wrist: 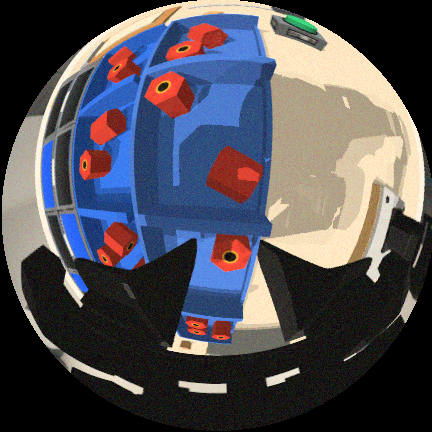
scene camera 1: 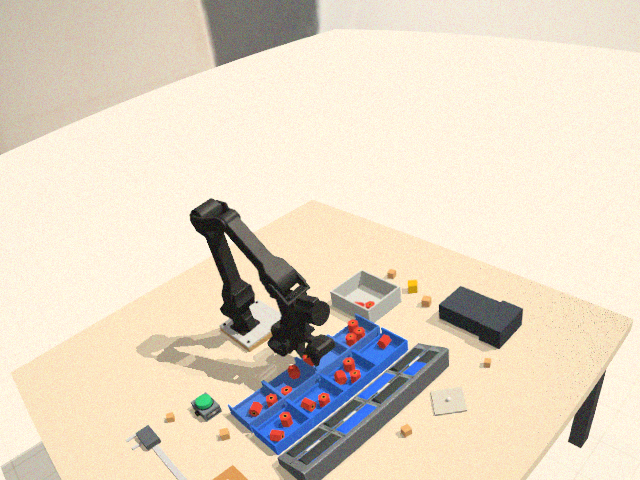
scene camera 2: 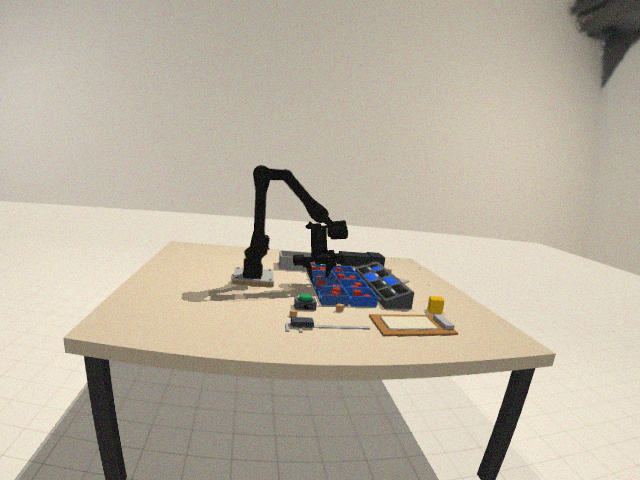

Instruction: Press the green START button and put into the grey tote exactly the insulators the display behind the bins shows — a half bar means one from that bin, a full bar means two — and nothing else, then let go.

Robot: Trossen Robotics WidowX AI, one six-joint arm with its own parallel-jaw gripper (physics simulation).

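Frame: origin at the arm's base, x ahead, y right, z down, level; metres.
Seen in the pictures: gripper, between the fingertips: (wrist: pixel 226 244) (scene camera 1: pixel 310 362); arm's base, origin of its link: (wrist: pixel 392 229) (scene camera 1: pixel 245 325) (scene camera 2: pixel 251 275).
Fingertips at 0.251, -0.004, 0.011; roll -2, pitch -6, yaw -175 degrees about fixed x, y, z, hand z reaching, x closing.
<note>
Pixels of each thing's middle, then the offset from my fingertips to it, as dx, dy, dz.
- red hexagonal insulator, middle of its body: (wrist: pixel 230 246) -0.003, +0.003, -0.007
- upright insulator, middle of its body: (wrist: pixel 170 95) +0.035, +0.116, -0.007
- grey tote, middle of its body: (wrist: pixel 243 349) (scene camera 1: pixel 365 296) (scene camera 2: pixel 297 260) -0.038, -0.271, -0.015
- green START button, middle of its body: (scene camera 1: pixel 205 404) (scene camera 2: pixel 305 301) -0.103, +0.267, -0.009
- dark block, middle of its body: (scene camera 1: pixel 479 314) (scene camera 2: pixel 361 259) +0.280, -0.359, -0.016
- yellow cube, middle of its body: (scene camera 1: pixel 412 286) +0.040, -0.390, -0.002
- caliper, middle of its body: (scene camera 1: pixel 157 458) (scene camera 2: pixel 329 325) -0.070, +0.446, +0.002
- clipboard, middle of its body: (scene camera 2: pixel 413 322) +0.192, +0.430, +0.003
- pale plate, middle of its body: (scene camera 1: pixel 448 401) +0.358, -0.083, +0.009
My gripper (scene camera 1: pixel 305 356) (scene camera 2: pixel 319 271) (wrist: pixel 226 244) points down, open and empty, low over the arm-side row of the blue bins (scene camera 1: pixel 341 396) (scene camera 2: pixel 333 300) (wrist: pixel 200 222). In the wrist view a red hexagonal insulator (wrist: pixel 230 255) shows between the fingertips, upright, with its hole up. The neighbouring bin holds an upright insulator (wrist: pixel 170 95) and a lying one (wrist: pixel 235 175). The grey tote (scene camera 1: pixel 346 305) (scene camera 2: pixel 289 259) has red insulators (scene camera 1: pixel 369 304) inside. The green START button (scene camera 1: pixel 203 400) (scene camera 2: pixel 305 298) (wrist: pixel 301 23) stands beside the bins. The display (scene camera 1: pixel 382 413) (scene camera 2: pixel 398 299) shows several blue bars; their lengths are hard to tell.
A dark block (scene camera 1: pixel 478 315) stands beyond the display. A yellow cube (scene camera 1: pixel 412 286) is near the tote. A caliper (scene camera 1: pixel 148 438) (scene camera 2: pixel 302 322) and a clipboard (scene camera 2: pixel 413 332) lie near the table edge. A pale plate (scene camera 1: pixel 448 401) lies behind the display. Bin dividers rise near the fingers.
</note>
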